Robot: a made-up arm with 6 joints.
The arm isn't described. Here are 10 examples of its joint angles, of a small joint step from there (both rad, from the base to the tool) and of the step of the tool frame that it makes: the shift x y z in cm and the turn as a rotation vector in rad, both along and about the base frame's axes.
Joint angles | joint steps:
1: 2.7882 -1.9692 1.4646 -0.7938 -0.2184 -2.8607 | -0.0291 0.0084 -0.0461 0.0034 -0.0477 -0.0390
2: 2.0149 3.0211 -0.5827 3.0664 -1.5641 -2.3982 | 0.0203 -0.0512 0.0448 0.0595 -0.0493 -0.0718
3: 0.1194 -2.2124 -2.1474 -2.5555 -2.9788 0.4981 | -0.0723 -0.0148 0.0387 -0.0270 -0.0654 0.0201
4: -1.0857 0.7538 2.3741 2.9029 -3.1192 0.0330 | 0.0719 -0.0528 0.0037 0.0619 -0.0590 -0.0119
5: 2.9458 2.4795 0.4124 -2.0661 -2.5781 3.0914 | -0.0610 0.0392 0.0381 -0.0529 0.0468 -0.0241
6: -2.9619 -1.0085 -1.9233 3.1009 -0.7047 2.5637 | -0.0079 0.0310 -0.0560 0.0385 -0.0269 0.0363
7: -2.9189 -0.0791 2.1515 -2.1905 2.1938 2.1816 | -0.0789 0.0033 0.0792 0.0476 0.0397 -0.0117
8: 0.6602 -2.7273 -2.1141 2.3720 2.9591 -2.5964 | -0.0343 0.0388 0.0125 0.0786 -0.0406 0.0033
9: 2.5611 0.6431 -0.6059 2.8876 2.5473 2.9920 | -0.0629 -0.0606 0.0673 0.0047 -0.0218 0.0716
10: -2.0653 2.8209 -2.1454 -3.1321 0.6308 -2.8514 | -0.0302 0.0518 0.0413 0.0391 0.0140 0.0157
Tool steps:
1: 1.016 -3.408 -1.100 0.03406 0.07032 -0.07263
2: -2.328 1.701 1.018 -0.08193 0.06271 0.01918
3: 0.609 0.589 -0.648 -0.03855 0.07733 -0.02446
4: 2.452 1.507 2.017 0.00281 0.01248 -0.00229
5: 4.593 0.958 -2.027 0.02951 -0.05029 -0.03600
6: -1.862 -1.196 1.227 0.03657 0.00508 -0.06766
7: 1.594 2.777 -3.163 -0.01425 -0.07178 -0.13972
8: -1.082 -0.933 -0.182 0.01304 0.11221 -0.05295
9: 2.862 -0.073 2.131 0.00783 -0.05187 -0.11565
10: -2.293 -0.549 -3.703 0.05539 -0.06243 0.01454
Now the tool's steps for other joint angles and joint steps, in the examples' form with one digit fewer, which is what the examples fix.
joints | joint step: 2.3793 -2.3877 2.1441 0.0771 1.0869 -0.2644 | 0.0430 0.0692 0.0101 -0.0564 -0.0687 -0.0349
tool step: 0.99 2.23 3.32 0.0023 -0.0145 -0.0346
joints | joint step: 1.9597 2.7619 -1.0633 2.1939 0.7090 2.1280 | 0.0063 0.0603 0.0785 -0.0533 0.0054 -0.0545
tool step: 0.86 -4.11 -9.14 -0.0615 -0.1291 0.0096
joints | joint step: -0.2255 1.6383 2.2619 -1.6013 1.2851 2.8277 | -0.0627 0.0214 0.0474 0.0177 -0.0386 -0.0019
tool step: -3.74 -0.15 1.04 0.0325 0.0653 -0.1022
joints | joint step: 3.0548 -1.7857 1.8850 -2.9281 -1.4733 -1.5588 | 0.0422 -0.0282 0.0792 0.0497 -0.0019 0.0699
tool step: -2.12 0.97 -2.47 -0.0781 -0.0643 0.0898
